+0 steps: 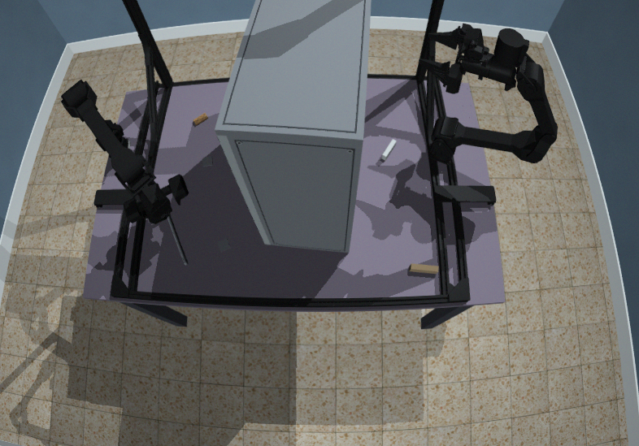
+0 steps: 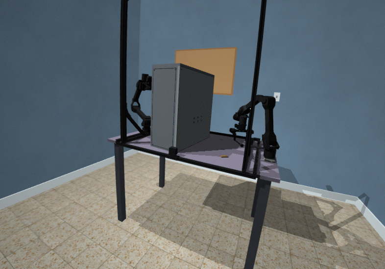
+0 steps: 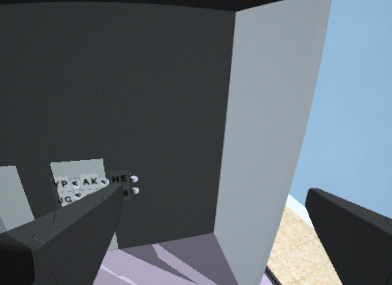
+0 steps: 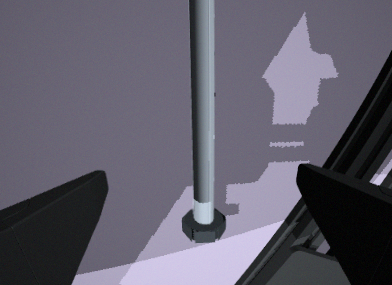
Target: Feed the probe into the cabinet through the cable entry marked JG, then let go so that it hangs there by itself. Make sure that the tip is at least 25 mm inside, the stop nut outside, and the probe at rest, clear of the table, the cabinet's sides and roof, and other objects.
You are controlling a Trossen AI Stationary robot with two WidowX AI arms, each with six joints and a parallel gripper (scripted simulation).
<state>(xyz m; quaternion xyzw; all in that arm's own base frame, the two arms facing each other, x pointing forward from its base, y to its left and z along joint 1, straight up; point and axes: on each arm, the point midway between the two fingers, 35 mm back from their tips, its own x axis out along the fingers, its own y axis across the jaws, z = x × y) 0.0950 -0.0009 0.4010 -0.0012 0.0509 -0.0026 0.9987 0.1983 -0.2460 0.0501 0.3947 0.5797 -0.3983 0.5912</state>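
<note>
Right now my right hand is 60 mm above the probe, 50 mm short of it and 30 mm to the right of it. The rest, counted from my right hand: wooden block: 720 mm to the left, 130 mm ahead, 60 mm below; then white block: 630 mm to the left, 220 mm behind, 60 mm below; then JG mark: 320 mm to the left, 110 mm above, 90 mm behind.
</note>
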